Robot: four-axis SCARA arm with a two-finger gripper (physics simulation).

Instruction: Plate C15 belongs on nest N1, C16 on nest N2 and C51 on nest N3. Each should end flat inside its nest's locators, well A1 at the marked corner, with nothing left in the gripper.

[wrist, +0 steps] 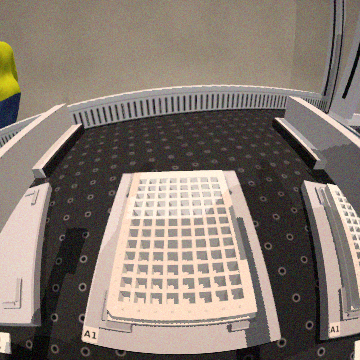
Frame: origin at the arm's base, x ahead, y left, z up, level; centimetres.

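Seen in the pictures: gripper, fingertip midpoint: (pixel 177 106).
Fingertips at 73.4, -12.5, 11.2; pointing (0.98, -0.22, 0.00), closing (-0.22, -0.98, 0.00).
Note:
Offsets run from my fingertips to a thing's middle, as dx, dy, dz. "spot": to the spot under its first point. Level surfaces: height alone.
Plate C15 @(-2.4, +0.7, -8.0) (pixel 175 225), pale with square wells, lies in the middle nest @(spot: -10.2, -2.9, -8.8) (pixel 267 320) in the wrist view. It looks flat, with its near edge behind the two front locators; its side label is not legible from here. The nest's A1 mark is at the near left corner. My gripper (pixel 177 106) is open and empty, its two fingers wide apart above and beyond the plate. Another plate @(spot: -6.8, -15.2, -7.5) (pixel 353 215) shows in part on the right-hand nest @(spot: -6.4, -10.6, -9.2) (pixel 316 240), also marked A1. The left-hand nest @(spot: -2.7, +14.6, -8.7) (pixel 21 260) shows bare locators. The nest numbers are not readable.
A dark deck @(dz -9.9) (pixel 185 142) with small round holes lies under the nests. A pale slotted rail @(spot: +27.0, -11.2, -8.3) (pixel 200 102) runs along the far edge. A figure in yellow and blue (pixel 7 75) stands at the far left. Grey upright structures (pixel 338 50) stand at the far right.

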